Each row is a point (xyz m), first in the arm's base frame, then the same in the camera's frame.
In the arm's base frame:
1: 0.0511 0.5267 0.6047
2: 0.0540 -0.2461 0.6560
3: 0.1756 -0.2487 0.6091
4: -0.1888 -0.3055 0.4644
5: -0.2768 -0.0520 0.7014
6: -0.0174 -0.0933 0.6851
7: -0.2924 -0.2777 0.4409
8: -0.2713 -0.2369 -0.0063
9: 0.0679 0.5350 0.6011
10: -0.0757 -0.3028 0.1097
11: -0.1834 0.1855 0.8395
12: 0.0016 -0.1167 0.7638
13: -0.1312 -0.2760 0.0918
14: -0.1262 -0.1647 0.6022
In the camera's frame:
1: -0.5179 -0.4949 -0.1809
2: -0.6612 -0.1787 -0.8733
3: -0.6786 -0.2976 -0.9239
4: -0.3863 -0.0304 -0.9135
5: -0.5188 0.0397 -0.5884
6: -0.6333 -0.1667 -0.7049
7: -0.3130 0.0357 -0.8653
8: 0.0713 -0.1761 -0.9630
9: -0.5217 -0.5135 -0.1792
10: -0.1311 -0.2671 -1.0456
11: -0.6535 -0.0745 -0.3582
12: -0.7138 -0.1420 -0.7090
13: -0.0857 -0.2384 -1.0104
14: -0.5183 -0.0817 -0.7630

